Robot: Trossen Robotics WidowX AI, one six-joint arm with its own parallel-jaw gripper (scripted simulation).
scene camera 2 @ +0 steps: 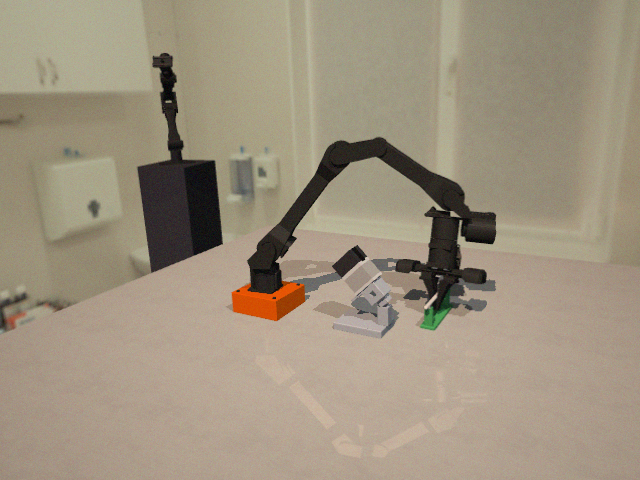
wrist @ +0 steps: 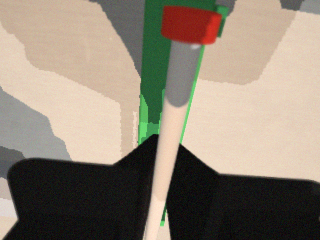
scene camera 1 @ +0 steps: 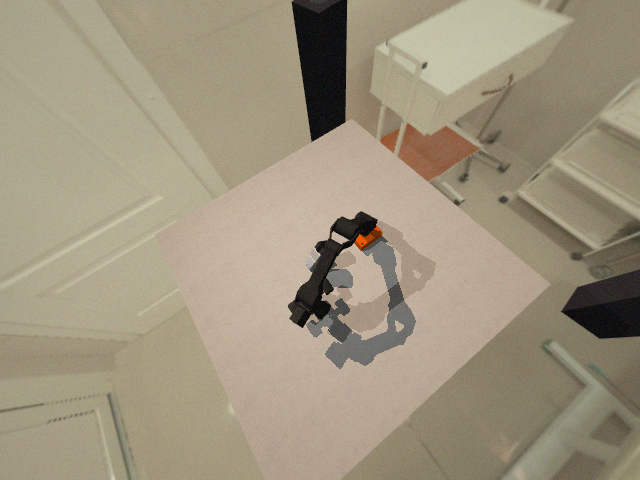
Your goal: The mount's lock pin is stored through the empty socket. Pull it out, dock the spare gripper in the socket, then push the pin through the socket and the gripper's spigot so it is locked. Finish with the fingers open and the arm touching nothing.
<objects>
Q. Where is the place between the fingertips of my gripper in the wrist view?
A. At 160, 141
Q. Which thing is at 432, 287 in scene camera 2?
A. My gripper.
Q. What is my gripper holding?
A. A lock pin.
</objects>
